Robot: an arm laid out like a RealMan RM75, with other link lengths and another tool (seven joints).
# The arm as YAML. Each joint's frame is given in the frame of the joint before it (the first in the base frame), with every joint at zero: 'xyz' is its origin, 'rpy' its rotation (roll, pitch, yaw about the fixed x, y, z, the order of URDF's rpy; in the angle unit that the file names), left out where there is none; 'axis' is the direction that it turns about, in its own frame. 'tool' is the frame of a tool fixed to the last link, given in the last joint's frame.
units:
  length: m
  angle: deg
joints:
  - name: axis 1
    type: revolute
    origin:
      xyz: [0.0, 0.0, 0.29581]
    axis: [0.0, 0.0, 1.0]
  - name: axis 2
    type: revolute
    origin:
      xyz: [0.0, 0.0, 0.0]
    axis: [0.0, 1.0, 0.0]
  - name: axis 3
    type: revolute
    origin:
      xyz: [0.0, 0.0, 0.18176]
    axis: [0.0, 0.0, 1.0]
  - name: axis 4
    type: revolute
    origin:
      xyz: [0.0, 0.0, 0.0]
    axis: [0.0, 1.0, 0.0]
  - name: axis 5
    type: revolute
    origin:
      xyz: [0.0, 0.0, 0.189]
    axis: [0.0, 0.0, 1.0]
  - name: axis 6
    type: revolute
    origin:
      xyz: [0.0, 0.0, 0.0]
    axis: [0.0, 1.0, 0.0]
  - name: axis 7
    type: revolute
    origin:
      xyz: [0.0, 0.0, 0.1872]
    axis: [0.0, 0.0, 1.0]
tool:
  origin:
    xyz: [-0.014, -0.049, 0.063]
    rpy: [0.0, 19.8, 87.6]
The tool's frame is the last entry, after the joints.
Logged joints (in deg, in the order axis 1, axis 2, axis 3, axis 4, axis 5, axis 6, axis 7), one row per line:
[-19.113 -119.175 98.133 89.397 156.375 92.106 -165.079]
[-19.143 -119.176 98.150 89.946 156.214 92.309 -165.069]
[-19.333 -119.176 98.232 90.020 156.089 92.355 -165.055]
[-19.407 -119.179 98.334 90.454 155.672 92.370 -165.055]
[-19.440 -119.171 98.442 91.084 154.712 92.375 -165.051]
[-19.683 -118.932 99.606 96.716 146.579 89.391 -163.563]
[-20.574 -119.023 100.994 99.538 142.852 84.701 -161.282]
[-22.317 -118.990 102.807 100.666 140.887 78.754 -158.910]
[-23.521 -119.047 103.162 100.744 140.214 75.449 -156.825]
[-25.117 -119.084 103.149 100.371 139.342 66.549 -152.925]
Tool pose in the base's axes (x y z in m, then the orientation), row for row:
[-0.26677 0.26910 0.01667 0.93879 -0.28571 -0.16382 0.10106]
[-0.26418 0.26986 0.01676 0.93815 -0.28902 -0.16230 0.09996]
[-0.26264 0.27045 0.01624 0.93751 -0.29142 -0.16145 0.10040]
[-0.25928 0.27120 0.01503 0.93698 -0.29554 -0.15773 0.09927]
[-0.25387 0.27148 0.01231 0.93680 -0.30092 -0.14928 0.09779]
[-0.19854 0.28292 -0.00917 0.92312 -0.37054 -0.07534 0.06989]
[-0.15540 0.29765 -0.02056 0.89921 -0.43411 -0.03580 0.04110]
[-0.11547 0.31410 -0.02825 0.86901 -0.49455 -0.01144 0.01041]
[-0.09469 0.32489 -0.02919 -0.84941 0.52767 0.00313 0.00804]
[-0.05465 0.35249 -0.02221 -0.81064 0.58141 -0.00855 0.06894]
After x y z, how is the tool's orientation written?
As a quaternion, x y z w.
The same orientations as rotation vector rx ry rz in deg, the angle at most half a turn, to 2 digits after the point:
[158.90 -48.36 -27.73]
[158.90 -48.95 -27.49]
[158.75 -49.35 -27.34]
[158.76 -50.08 -26.73]
[158.87 -51.03 -25.32]
[159.15 -63.88 -12.99]
[157.75 -76.16 -6.28]
[155.39 -88.43 -2.05]
[-152.12 94.50 0.56]
[-139.84 100.30 -1.47]

